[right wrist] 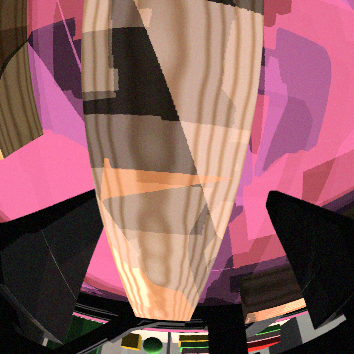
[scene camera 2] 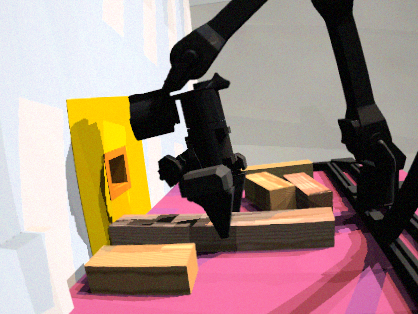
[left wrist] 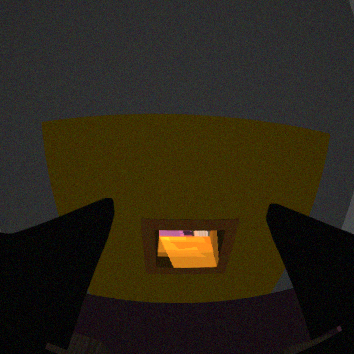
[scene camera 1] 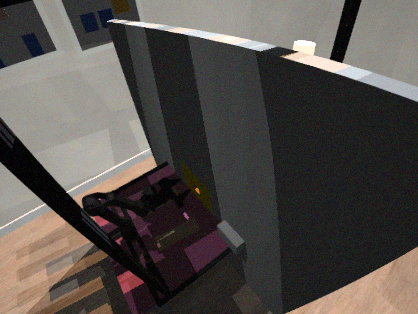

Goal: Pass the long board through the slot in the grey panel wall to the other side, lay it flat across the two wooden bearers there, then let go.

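Where they show: left gripper, between the fingertips: (left wrist: 194, 210) (scene camera 1: 185, 183); right gripper, between the fingertips: (right wrist: 191, 197) (scene camera 2: 230, 228); left arm's base, origin of its link: (scene camera 1: 131, 236); right arm's base, origin of its link: (right wrist: 225, 322) (scene camera 2: 379, 201).
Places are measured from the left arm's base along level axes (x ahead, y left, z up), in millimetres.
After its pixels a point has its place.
The long board (scene camera 2: 280, 230) {z 10, x 743, y -113 mm} (right wrist: 160, 150) {z 20, x 636, y -79 mm} lies on the pink table. My right gripper (scene camera 2: 231, 222) {z 0, x 670, y -66 mm} (right wrist: 191, 197) {z 0, x 670, y -66 mm} is open and low over it, one finger on each side of the board, tips apart from its sides in the right wrist view. The orange-rimmed slot (scene camera 2: 120, 191) {z 56, x 484, y -25 mm} (left wrist: 190, 224) {z 121, x 431, y -21 mm} is in a yellow plate on the grey panel wall (scene camera 1: 225, 125) {z 661, x 433, y -291 mm} (left wrist: 175, 60) {z 255, x 433, y -4 mm}. My left gripper (scene camera 1: 187, 192) (left wrist: 194, 210) {z 168, x 379, y -15 mm} is open and empty, facing the slot on the other side. One wooden bearer (scene camera 1: 177, 234) {z 19, x 208, y -156 mm} shows there; pieces of wood show at the left wrist view's bottom corners.
A short wooden block (scene camera 2: 142, 267) {z 18, x 591, y -230 mm} (right wrist: 15, 75) {z -6, x 595, y -166 mm} lies beside the long board. Two short blocks (scene camera 2: 270, 190) {z 27, x 730, y 35 mm} (scene camera 2: 307, 190) {z 25, x 793, y 23 mm} and a longer piece (scene camera 2: 280, 166) {z 25, x 752, y 244 mm} lie behind it. A grey block (scene camera 1: 231, 237) {z 81, x 397, y -362 mm} stands against the wall's foot. A small pink piece (scene camera 1: 186, 215) lies near the bearer.
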